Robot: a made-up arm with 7 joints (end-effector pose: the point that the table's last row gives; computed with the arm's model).
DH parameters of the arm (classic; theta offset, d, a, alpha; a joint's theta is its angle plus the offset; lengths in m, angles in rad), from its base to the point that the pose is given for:
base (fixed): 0 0 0 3.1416
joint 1: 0 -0.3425 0 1.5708
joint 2: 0 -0.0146 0 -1.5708
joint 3: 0 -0.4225 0 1.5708
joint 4: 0 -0.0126 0 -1.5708
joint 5: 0 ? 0 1.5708
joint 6: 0 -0.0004 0 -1.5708
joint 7: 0 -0.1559 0 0
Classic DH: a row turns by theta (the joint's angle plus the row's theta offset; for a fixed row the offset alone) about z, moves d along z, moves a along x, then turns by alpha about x.
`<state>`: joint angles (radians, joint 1 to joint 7).
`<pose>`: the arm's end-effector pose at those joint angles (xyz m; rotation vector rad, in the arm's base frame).
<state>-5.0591 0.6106 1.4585 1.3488 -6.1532 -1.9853 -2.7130</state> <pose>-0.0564 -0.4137 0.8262 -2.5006 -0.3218 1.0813</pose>
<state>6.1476 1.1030 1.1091 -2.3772 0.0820 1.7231 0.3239</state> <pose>0.2049 0.2622 0.6326 2.0508 -1.0529 -0.2250</pose>
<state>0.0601 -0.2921 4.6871 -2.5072 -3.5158 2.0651 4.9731</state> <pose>0.0062 -0.0326 0.5336 1.3180 -0.8441 0.2980</pose>
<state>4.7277 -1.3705 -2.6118 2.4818 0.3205 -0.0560 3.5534</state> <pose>-0.1345 -0.1256 0.1327 0.4267 0.7008 -1.0858</pose>
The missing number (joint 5, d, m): -0.2801
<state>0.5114 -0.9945 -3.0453 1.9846 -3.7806 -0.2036 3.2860</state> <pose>-0.3400 0.2092 0.1426 -0.0420 0.0021 -1.0484</pose>
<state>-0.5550 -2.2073 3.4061 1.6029 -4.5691 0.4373 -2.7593</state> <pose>-0.1810 0.0887 -0.2172 0.8818 0.0754 -0.2258</pose>
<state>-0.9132 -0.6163 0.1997 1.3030 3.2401 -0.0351 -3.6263</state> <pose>0.1045 -0.0460 1.0146 2.4199 1.6176 -1.1269</pose>
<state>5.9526 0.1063 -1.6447 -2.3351 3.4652 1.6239 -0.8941</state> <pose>0.0205 -0.1106 0.4729 0.9215 0.3120 1.0740</pose>
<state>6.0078 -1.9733 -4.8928 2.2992 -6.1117 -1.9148 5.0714</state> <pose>-0.2835 -0.3651 0.2489 -1.7054 -0.5493 -1.9943</pose>
